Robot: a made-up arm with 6 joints.
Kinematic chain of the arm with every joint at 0, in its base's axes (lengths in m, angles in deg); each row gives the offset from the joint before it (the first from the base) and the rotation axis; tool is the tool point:
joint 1: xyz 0 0 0.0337 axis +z
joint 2: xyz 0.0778 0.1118 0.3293 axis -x
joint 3: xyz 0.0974 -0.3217 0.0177 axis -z
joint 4: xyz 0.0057 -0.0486 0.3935 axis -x
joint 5: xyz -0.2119 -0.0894 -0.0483 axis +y
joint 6: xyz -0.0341 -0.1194 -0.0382 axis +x
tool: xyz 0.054 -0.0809 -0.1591
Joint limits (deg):
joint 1: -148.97..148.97
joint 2: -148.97..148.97
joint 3: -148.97..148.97
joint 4: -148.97..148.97
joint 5: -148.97..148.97
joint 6: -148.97..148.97
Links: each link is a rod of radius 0.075 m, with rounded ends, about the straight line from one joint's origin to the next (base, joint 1, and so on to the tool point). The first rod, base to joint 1, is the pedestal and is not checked.
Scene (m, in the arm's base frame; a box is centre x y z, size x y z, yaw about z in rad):
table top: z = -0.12
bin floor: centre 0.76 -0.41 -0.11 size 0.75 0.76 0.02 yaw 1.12
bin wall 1: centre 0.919 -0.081 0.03 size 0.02 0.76 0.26 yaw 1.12
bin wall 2: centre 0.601 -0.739 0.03 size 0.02 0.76 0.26 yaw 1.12
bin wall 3: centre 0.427 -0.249 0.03 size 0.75 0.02 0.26 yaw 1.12
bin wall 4: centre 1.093 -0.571 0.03 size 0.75 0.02 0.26 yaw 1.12
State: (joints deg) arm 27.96 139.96 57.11 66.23 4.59 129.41
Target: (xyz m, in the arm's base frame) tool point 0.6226 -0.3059 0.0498
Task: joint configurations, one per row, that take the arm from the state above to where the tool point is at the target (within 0.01 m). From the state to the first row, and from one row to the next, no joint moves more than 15 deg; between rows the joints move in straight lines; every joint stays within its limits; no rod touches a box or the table.
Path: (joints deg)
1: 13.09 134.15 68.14 72.41 8.75 124.98
2: -1.78 128.34 79.17 78.58 12.90 120.54
3: -16.65 122.52 90.19 84.76 17.06 116.11
4: -31.52 116.71 101.22 90.94 21.21 111.68
5: -46.40 110.90 112.25 97.11 25.37 107.24
6: -61.27 105.09 123.28 103.29 29.53 102.81
7: -76.14 99.27 134.30 109.46 33.68 98.38
8: -91.01 93.46 145.33 115.64 37.84 93.95
9: -89.36 104.38 146.54 118.49 38.75 87.24
10: -87.71 115.31 147.76 121.34 39.67 80.52
11: -86.06 126.23 148.97 124.20 40.59 73.81

